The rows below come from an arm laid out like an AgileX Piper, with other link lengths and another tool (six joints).
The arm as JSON. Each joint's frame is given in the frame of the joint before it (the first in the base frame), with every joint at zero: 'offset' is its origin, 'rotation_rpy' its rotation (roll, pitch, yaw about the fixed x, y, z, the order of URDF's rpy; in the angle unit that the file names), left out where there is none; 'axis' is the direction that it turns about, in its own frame. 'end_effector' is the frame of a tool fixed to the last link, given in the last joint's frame.
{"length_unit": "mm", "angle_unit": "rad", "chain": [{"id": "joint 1", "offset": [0.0, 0.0, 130.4], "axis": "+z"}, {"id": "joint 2", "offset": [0.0, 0.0, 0.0], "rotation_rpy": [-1.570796, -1.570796, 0.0], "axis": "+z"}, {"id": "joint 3", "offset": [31.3, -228.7, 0.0], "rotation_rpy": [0.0, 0.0, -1.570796], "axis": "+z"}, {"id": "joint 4", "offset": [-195.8, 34.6, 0.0], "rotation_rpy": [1.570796, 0.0, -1.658], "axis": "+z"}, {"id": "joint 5", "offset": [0.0, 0.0, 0.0], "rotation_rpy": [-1.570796, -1.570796, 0.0], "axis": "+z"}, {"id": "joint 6", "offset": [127.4, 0.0, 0.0], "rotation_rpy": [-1.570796, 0.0, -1.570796], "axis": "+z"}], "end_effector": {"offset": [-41.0, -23.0, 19.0], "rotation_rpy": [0.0, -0.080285, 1.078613]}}
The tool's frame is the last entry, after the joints.
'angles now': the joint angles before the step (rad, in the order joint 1, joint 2, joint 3, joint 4, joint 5, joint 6). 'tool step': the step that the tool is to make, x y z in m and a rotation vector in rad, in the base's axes. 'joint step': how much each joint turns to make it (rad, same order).
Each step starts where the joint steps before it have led.
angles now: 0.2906, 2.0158, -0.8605, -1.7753, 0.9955, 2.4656
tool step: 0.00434, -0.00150, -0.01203, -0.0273, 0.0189, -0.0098
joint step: 0.0000, 0.0668, -0.0346, -0.0019, 0.0237, 0.0017
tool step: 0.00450, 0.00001, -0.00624, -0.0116, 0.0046, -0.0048
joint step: -0.0001, 0.0399, -0.0300, -0.0001, 0.0111, -0.0001
